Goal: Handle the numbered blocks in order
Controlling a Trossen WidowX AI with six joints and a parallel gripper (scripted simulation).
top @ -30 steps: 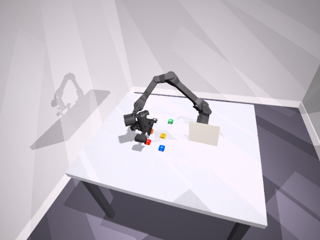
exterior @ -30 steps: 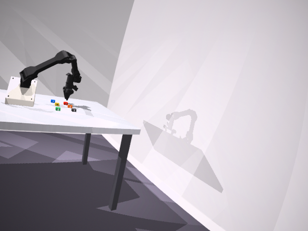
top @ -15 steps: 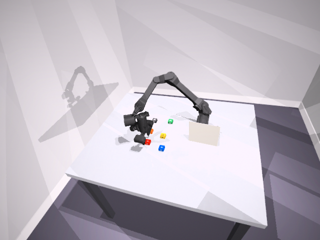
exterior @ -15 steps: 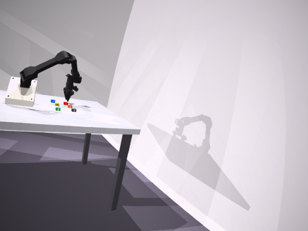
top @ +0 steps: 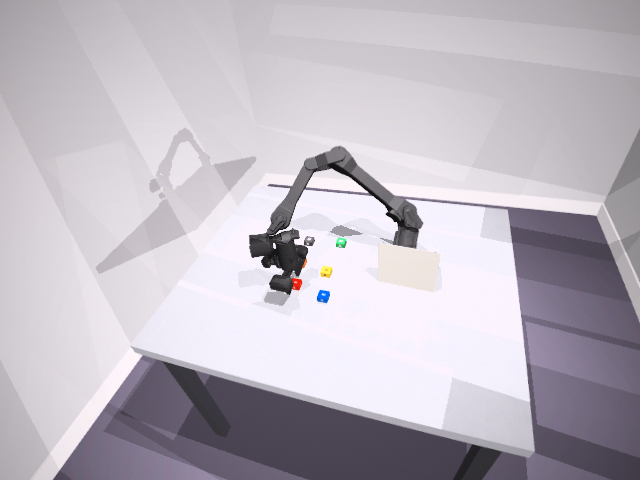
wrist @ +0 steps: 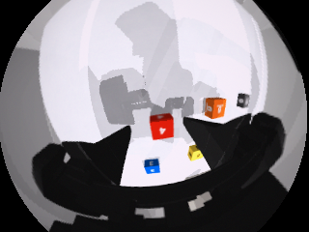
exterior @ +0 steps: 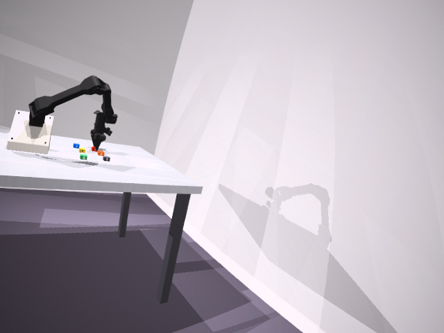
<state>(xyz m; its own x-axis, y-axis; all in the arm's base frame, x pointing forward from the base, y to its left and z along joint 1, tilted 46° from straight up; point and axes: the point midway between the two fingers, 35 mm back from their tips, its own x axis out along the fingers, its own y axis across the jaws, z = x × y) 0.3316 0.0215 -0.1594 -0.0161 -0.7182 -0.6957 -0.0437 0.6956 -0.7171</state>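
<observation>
Right now my gripper tip is 20 mm short of the orange block and 110 mm to the left of it. From my gripper tip the other things lie so: yellow block (80 mm behind, 90 mm to the right); red block (10 mm behind, 10 mm to the right); blue block (110 mm behind, 20 mm to the left).
</observation>
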